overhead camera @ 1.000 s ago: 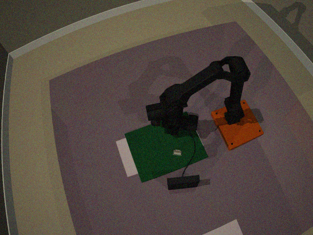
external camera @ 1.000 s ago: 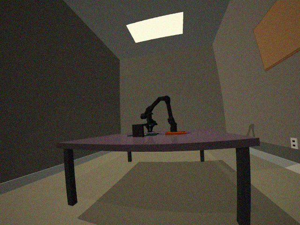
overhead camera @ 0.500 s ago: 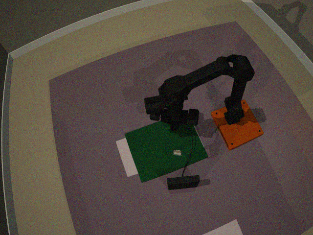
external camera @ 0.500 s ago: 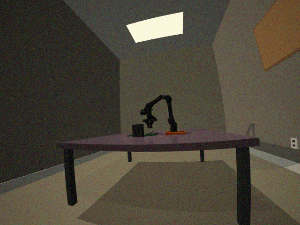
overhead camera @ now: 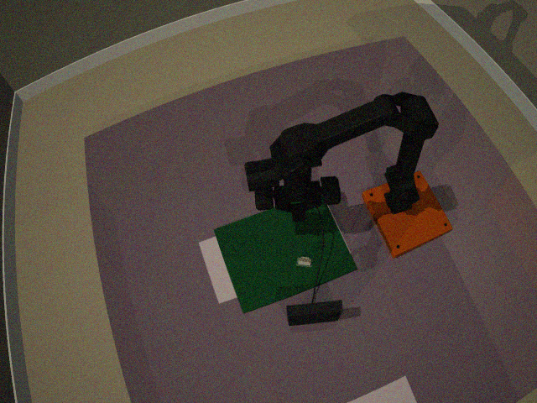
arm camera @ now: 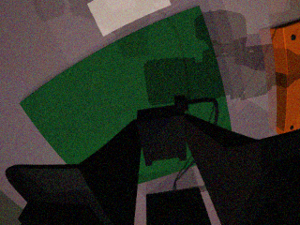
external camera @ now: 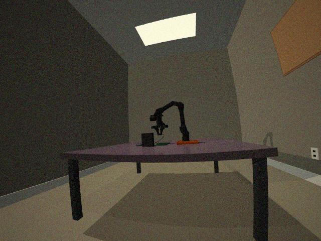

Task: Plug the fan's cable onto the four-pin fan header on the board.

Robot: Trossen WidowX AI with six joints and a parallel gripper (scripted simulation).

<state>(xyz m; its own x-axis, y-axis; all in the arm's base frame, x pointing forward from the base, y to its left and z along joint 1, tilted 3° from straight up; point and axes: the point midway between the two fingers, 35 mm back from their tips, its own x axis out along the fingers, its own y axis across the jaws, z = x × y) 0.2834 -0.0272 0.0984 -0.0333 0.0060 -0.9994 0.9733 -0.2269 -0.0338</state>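
The dark plug is 10 mm to the left of my gripper tip and 10 mm above it. Also, from my gripper tip: black fan 40 mm ahead, 230 mm to the left, 40 mm below; then green board 60 mm ahead, 50 mm to the left, 110 mm below; then white four-pin fan header 20 mm ahead, 100 mm to the left, 100 mm below.
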